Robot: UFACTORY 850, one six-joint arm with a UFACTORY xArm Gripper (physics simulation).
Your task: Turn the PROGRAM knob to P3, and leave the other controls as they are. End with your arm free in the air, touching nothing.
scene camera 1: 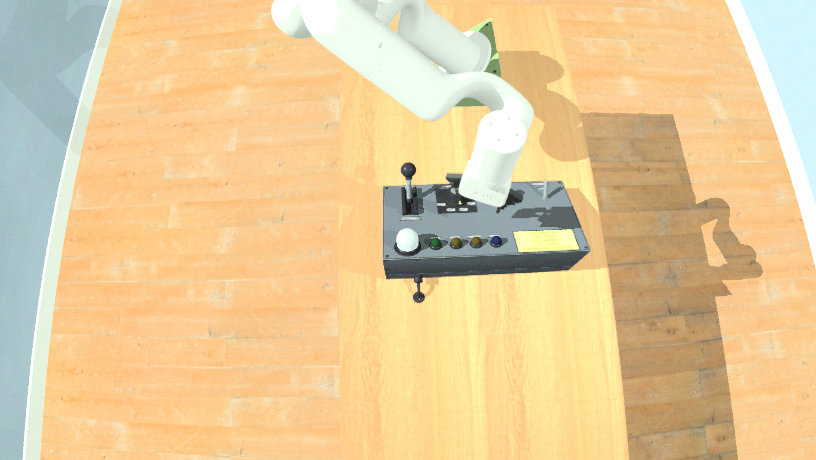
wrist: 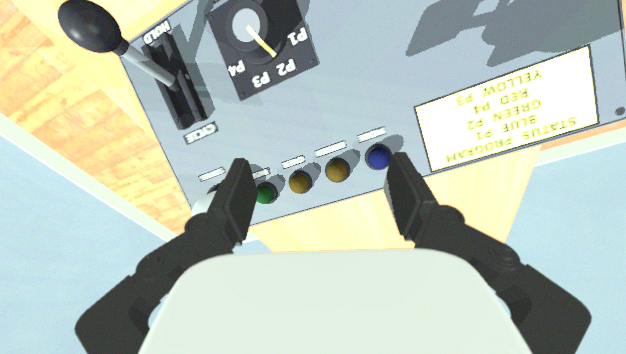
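Observation:
The PROGRAM knob is round and black with a pale cap, on a black plate at the top of the wrist view. Its yellow pointer aims at the P2 mark; the P3 mark is beside P2. In the scene view the knob is mostly hidden behind a dark finger. My gripper is open and empty. In the wrist view its fingers appear over the button row, below the knob in the picture. The grey control panel lies under the gripper.
A black-balled lever rises beside the knob. A white dome, a green button, two amber buttons and a blue button line the edge. A yellow label and a small metal lever are at the right.

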